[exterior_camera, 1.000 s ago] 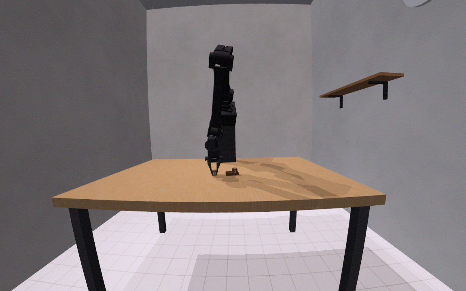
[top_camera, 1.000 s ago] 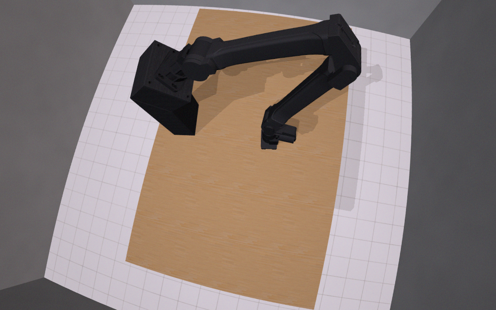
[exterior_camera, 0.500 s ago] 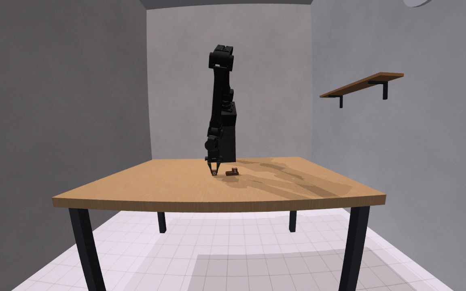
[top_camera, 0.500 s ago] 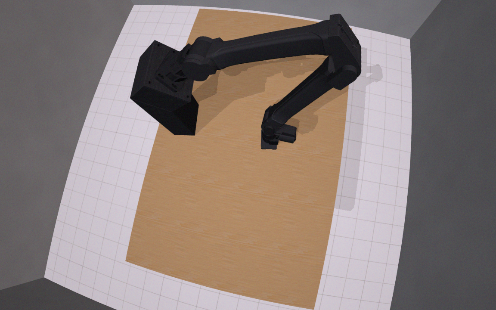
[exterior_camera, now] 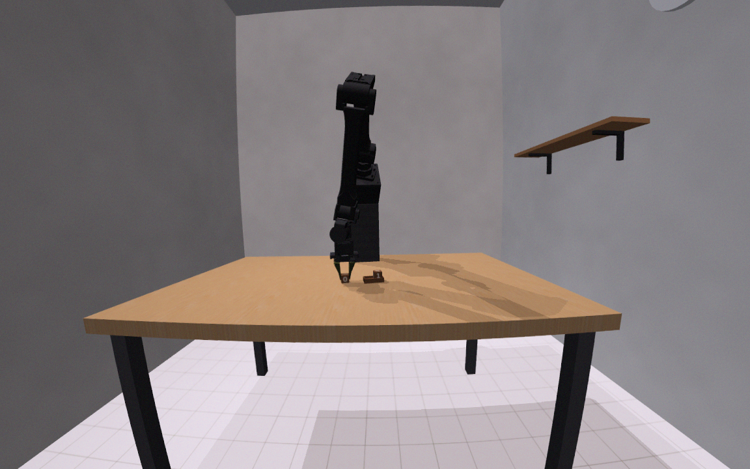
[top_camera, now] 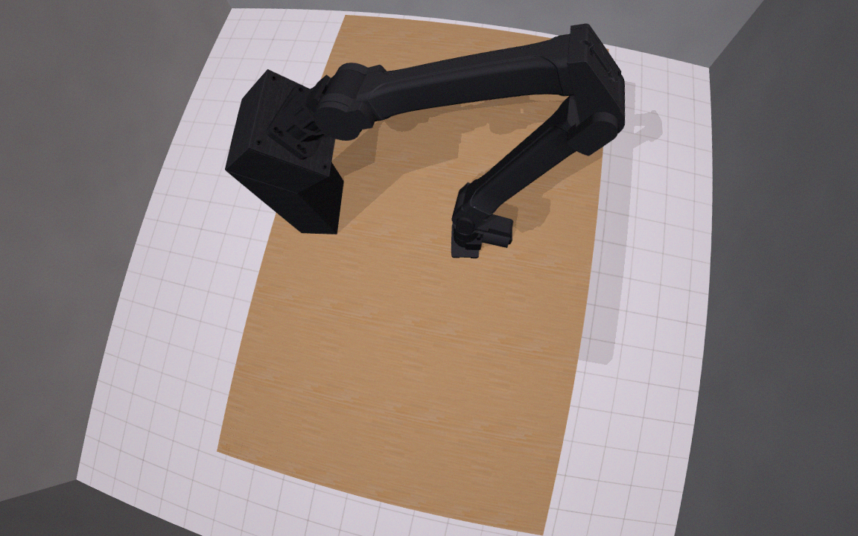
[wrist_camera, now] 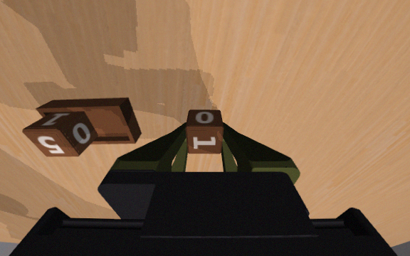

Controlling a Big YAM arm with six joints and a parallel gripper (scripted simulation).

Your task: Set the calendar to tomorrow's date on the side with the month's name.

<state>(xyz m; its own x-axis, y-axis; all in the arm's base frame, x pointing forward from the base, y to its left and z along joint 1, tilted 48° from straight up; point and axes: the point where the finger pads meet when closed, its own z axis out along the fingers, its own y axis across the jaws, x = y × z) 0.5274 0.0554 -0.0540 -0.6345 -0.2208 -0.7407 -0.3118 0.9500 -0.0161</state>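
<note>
Right now the cube is right at my hand. From my hand the other things lie so: brown calendar tray: 50 mm behind, 100 mm to the left, 10 mm below.
</note>
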